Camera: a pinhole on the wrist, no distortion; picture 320 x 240 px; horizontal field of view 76.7 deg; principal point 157.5 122.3 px. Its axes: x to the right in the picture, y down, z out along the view. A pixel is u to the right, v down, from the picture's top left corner.
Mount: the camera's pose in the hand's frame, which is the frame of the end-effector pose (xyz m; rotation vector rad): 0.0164 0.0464 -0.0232 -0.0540 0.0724 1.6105
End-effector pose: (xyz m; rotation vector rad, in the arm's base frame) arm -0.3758 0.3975 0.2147 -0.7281 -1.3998 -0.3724
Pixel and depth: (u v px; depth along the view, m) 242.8 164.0 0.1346
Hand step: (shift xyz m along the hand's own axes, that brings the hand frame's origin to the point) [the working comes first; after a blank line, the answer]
In the camera's frame: 0.0568 0.0278 0.1346

-0.0123 0.1126 0.1068
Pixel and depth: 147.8 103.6 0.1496
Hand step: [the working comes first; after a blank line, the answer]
In the camera's frame: -0.0072 -0.0138 0.1496

0.0320 0.0518 0.1263
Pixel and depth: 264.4 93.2 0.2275
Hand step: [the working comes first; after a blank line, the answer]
In the camera's frame: 0.1203 -0.0327 0.2275

0.0464 0.1857 0.1935
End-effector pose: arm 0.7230 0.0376 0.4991 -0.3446 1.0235 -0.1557
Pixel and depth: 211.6 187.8 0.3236
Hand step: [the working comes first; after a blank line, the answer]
In the camera's frame: 0.0866 0.1048 0.3236

-0.0886 0.1544 0.2938
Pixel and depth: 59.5 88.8 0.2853
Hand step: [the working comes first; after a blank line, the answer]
In the camera's frame: -0.1383 -0.0473 0.2853

0.0721 -0.0665 0.2716
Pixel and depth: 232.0 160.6 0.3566
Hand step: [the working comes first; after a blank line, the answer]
In the camera's frame: 0.1314 0.0675 0.3566

-0.0529 0.2031 0.3227
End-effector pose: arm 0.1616 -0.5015 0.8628 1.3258 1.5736 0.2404
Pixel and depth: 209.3 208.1 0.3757
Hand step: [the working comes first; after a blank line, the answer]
In the camera's frame: 0.0962 0.1594 0.3757

-0.1430 0.1660 0.3457
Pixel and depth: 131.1 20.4 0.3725
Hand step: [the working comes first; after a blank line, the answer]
In the camera's frame: -0.0486 -0.1877 0.3725

0.2097 0.0354 0.3495
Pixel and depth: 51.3 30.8 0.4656
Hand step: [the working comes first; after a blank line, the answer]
In the camera's frame: -0.2445 -0.2107 0.4656

0.2416 -0.1513 0.4576
